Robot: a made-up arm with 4 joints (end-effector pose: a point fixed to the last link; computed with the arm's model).
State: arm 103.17 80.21 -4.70 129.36
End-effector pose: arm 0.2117 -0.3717 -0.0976 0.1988 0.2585 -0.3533 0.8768
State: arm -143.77 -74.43 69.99 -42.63
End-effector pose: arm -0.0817 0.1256 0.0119 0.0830 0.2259 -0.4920 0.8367
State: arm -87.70 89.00 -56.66 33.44
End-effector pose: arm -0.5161 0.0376 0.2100 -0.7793 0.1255 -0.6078 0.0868
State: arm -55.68 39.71 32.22 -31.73
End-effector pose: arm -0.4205 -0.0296 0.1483 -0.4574 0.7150 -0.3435 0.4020
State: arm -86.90 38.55 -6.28 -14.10
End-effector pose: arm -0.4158 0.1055 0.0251 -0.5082 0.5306 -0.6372 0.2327
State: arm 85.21 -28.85 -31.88 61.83
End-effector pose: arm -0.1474 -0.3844 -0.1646 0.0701 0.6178 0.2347 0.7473
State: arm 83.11 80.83 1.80 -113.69
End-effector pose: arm 0.1405 -0.5209 -0.0228 0.7238 0.4514 -0.5208 0.0348
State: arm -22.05 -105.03 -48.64 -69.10
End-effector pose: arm -0.2633 0.0494 0.1005 0.1388 -0.2612 -0.3505 0.8886
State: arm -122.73 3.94 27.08 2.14
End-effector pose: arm -0.1051 0.1746 -0.0183 0.0477 0.5545 -0.8240 0.1062
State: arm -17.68 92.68 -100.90 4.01
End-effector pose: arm -0.2896 -0.5975 0.2099 -0.7288 -0.4578 -0.0166 0.5088
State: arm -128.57 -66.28 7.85 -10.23
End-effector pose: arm -0.0046 0.1052 -0.1076 0.0895 0.0947 -0.8279 0.5455
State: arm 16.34 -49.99 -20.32 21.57
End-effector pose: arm -0.3909 -0.2512 -0.0305 0.1790 0.4500 -0.0689 0.8722
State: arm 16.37 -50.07 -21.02 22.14
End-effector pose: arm -0.3903 -0.2490 -0.0313 0.1844 0.4501 -0.0738 0.8706
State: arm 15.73 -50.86 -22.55 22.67
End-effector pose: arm -0.3902 -0.2397 -0.0312 0.1995 0.4463 -0.0856 0.8682
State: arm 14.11 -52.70 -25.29 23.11
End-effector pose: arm -0.3901 -0.2203 -0.0296 0.2284 0.4359 -0.1077 0.8638
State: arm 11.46 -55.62 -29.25 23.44
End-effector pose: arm -0.3880 -0.1904 -0.0258 0.2706 0.4176 -0.1405 0.8560
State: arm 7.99 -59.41 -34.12 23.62
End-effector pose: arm -0.3814 -0.1529 -0.0193 0.3218 0.3910 -0.1817 0.8430
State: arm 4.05 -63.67 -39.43 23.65
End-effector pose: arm -0.3688 -0.1126 -0.0102 0.3755 0.3574 -0.2273 0.8244
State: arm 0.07 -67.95 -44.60 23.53
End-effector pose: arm -0.3512 -0.0750 0.0005 0.4251 0.3204 -0.2720 0.8016
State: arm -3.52 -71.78 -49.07 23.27
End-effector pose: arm -0.3317 -0.0443 0.0114 0.4655 0.2848 -0.3107 0.7782
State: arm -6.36 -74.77 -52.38 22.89
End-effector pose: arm -0.3146 -0.0227 0.0206 0.4938 0.2555 -0.3397 0.7586
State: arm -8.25 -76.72 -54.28 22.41
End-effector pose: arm -0.3033 -0.0098 0.0268 0.5094 0.2360 -0.3573 0.7464
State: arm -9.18 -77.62 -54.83 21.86
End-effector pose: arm -0.2987 -0.0044 0.0297 0.5140 0.2269 -0.3642 0.7428
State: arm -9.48 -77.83 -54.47 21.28
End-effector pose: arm -0.2991 -0.0034 0.0303 0.5115 0.2249 -0.3638 0.7452
